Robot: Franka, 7 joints.
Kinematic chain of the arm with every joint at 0, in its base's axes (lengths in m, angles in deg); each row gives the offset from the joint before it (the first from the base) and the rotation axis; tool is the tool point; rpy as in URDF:
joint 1: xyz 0 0 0.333 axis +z
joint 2: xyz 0 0 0 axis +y
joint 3: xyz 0 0 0.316 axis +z
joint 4: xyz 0.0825 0 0 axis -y
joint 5: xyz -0.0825 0 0.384 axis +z
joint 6: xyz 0 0 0 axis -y
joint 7: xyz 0.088 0 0 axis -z
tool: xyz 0 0 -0.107 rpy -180 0 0
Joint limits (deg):
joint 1: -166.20..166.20
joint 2: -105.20..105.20
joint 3: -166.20..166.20
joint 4: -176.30..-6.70
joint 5: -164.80..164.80
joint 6: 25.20..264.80
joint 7: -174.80..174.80
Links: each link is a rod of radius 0.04 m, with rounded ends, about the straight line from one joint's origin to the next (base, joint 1, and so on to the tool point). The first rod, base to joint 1, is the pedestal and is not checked.
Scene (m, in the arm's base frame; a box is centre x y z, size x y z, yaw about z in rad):
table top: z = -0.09
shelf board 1: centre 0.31 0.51 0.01 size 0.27 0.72 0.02 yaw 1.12
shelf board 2: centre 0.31 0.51 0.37 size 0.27 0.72 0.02 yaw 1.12
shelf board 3: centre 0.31 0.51 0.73 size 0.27 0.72 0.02 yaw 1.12
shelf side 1: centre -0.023 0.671 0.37 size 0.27 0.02 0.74 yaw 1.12
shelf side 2: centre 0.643 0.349 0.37 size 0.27 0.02 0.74 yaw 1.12
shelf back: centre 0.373 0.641 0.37 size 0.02 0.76 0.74 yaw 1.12
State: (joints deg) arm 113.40 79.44 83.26 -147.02 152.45 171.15 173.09
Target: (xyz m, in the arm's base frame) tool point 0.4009 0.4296 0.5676
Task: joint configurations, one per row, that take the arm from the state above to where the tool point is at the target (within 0.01 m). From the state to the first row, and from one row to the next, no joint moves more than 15 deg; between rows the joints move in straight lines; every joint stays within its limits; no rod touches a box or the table.
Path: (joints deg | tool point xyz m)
1: 99.51 81.78 87.53 -145.07 153.17 173.75 173.09 | -0.3611 -0.1388 0.2707
2: 85.62 84.12 91.80 -143.11 153.89 176.36 173.09 | -0.3936 -0.0424 0.3020
3: 71.73 86.47 96.06 -141.16 154.61 178.96 173.09 | -0.3972 0.0628 0.3340
4: 57.84 88.81 100.33 -139.21 155.33 181.57 173.09 | -0.3693 0.1676 0.3666
5: 43.95 91.15 104.60 -137.25 156.05 184.17 173.09 | -0.3106 0.2622 0.3991
6: 30.06 93.49 108.87 -135.30 156.77 186.78 173.09 | -0.2246 0.3367 0.4311
7: 16.17 95.83 113.14 -133.35 157.49 189.38 173.09 | -0.1185 0.3827 0.4622
8: 2.28 98.17 117.41 -131.39 158.22 191.99 173.09 | -0.0016 0.3947 0.4919
9: -11.60 100.52 121.67 -129.44 158.94 194.59 173.09 | 0.1147 0.3698 0.5195
10: -25.49 102.86 125.94 -127.49 159.66 197.19 173.09 | 0.2185 0.3093 0.5450
11: -39.38 105.20 130.21 -125.53 160.38 199.80 173.09 | 0.2987 0.2184 0.5676
12: -29.26 105.20 128.76 -116.47 158.75 191.38 173.09 | 0.3413 0.2807 0.5802
13: -19.14 105.20 127.32 -107.40 157.11 182.96 173.09 | 0.3766 0.3518 0.5804
14: -9.01 105.20 125.87 -98.33 155.48 174.54 173.09 | 0.4009 0.4296 0.5676

